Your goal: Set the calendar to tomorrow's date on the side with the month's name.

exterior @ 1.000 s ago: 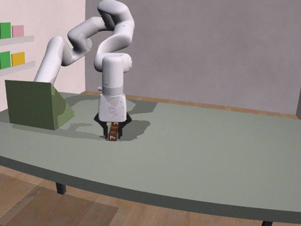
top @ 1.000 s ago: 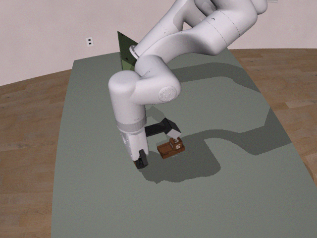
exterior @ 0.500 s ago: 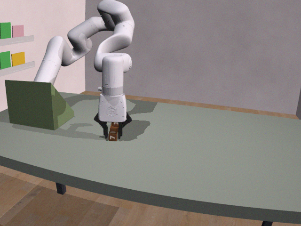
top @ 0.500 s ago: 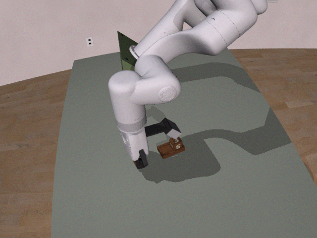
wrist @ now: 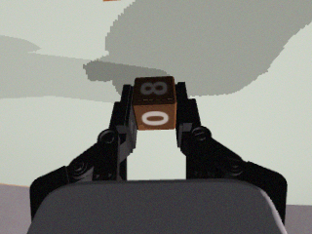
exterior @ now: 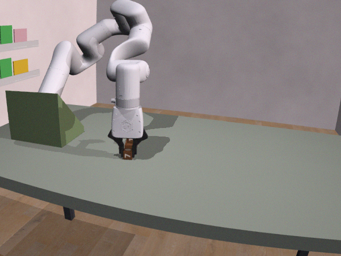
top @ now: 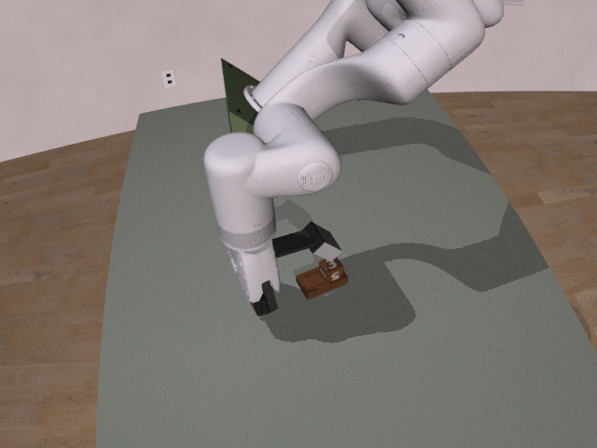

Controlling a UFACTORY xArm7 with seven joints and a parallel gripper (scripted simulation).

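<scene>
My hand is 30 mm past the tray, 100 mm to the right of it and 20 mm above it. From my hand the other things lie so: brown cube (10 mm below).
</scene>
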